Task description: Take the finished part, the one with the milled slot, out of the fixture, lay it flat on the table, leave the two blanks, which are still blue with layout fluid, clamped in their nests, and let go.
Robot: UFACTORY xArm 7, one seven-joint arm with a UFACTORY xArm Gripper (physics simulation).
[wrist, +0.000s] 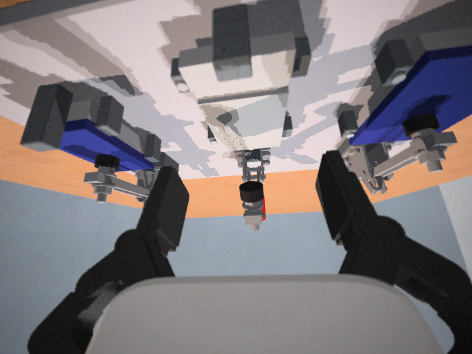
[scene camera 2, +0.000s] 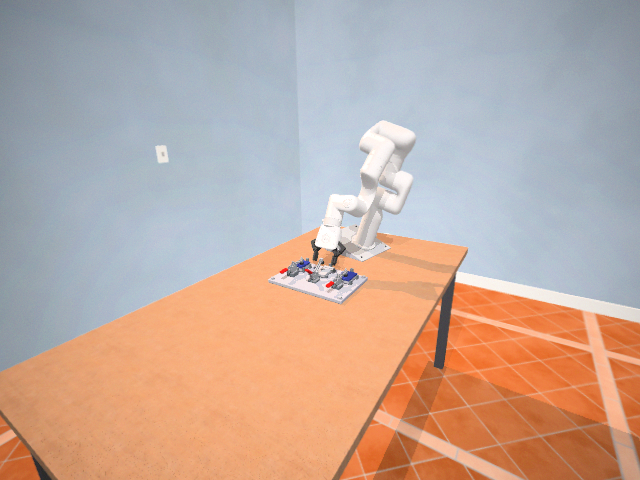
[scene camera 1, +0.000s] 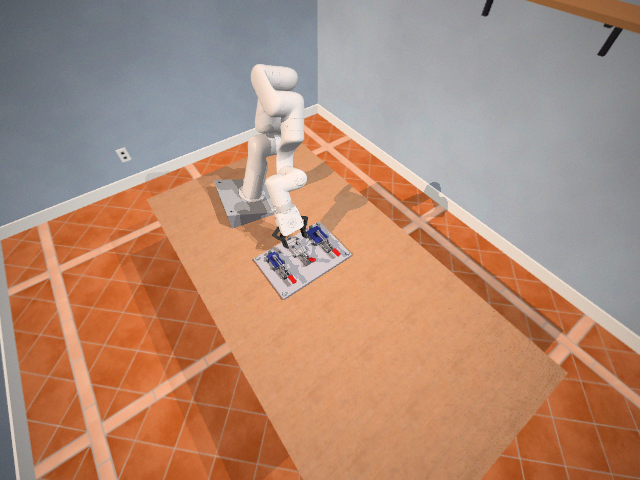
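Pixels of known places: gripper, fingertip midpoint: (wrist: 247,174) (scene camera 2: 323,263) (scene camera 1: 295,242); arm's base, origin of the base link: (scene camera 2: 363,242) (scene camera 1: 251,194).
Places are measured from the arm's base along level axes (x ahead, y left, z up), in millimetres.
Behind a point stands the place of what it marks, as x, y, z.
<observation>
The finished part (scene camera 1: 296,248) @[395, 46, -7] (scene camera 2: 326,271) @[388, 64, -7] (wrist: 245,120) @[383, 49, -7], pale with a slot across it, lies in the middle nest. The middle clamp's arm (scene camera 2: 319,264) (wrist: 252,205) stands raised, its black pad off the part. A smaller blue blank (scene camera 1: 275,259) (scene camera 2: 303,264) @[415, -45, 5] (wrist: 82,139) @[381, -54, 3] sits in the left nest and a larger blue blank (scene camera 1: 318,235) (scene camera 2: 349,276) @[377, 175, -2] (wrist: 435,90) @[355, 144, -2] in the right nest, each under its clamp's pad. My gripper (scene camera 1: 294,240) @[389, 49, 28] (scene camera 2: 324,260) @[389, 49, 28] (wrist: 247,174) @[389, 49, 28] is open and empty, tilted, above the middle nest, its fingers spread to both sides.
The fixture plate (scene camera 1: 281,290) @[538, -93, -23] (scene camera 2: 305,288) @[537, 78, -23] (wrist: 100,30) @[334, -15, -23] lies on the wooden table (scene camera 1: 387,361) @[960, 113, -38] (scene camera 2: 206,361) @[1006, 134, -38]. Red clamp handles (scene camera 1: 292,279) @[540, -42, 23] (scene camera 1: 336,252) @[511, 175, 18] (scene camera 2: 329,284) @[512, 178, 16] lie along the side away from the arm's base (scene camera 1: 232,204) @[59, -111, 38] (scene camera 2: 364,254) @[85, 62, -24]. In the wrist view, side clamps stand near both fingers.
</observation>
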